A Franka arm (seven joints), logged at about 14 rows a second.
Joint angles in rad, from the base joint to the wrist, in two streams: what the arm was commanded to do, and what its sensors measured. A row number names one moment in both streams.
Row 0, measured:
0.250 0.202 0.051 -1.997 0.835 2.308 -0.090
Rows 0 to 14, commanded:
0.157 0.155 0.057 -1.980 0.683 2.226 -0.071
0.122 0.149 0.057 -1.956 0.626 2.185 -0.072
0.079 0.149 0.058 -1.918 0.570 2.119 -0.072
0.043 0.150 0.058 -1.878 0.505 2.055 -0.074
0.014 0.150 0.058 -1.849 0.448 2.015 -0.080
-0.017 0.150 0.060 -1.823 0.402 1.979 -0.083
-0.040 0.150 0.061 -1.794 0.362 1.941 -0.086
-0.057 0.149 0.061 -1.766 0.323 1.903 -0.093
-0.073 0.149 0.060 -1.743 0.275 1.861 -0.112
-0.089 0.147 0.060 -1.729 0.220 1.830 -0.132
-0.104 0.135 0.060 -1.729 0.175 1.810 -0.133
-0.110 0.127 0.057 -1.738 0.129 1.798 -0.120
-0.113 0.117 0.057 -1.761 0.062 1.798 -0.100
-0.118 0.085 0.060 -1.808 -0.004 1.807 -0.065
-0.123 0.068 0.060 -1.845 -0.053 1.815 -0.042
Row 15, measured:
-0.106 0.132 0.045 -1.759 0.036 1.806 -0.088
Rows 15 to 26, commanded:
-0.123 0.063 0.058 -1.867 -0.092 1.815 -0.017
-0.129 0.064 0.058 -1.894 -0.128 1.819 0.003
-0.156 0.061 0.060 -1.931 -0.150 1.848 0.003
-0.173 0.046 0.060 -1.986 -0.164 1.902 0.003
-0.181 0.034 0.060 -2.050 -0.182 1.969 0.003
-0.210 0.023 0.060 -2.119 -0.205 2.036 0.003
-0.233 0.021 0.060 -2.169 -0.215 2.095 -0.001
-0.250 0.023 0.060 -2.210 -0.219 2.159 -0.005
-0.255 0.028 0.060 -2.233 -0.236 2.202 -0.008
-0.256 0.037 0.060 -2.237 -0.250 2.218 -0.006
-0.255 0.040 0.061 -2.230 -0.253 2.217 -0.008
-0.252 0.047 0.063 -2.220 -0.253 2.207 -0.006
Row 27, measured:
-0.244 0.075 0.046 -2.202 -0.228 2.202 -0.013
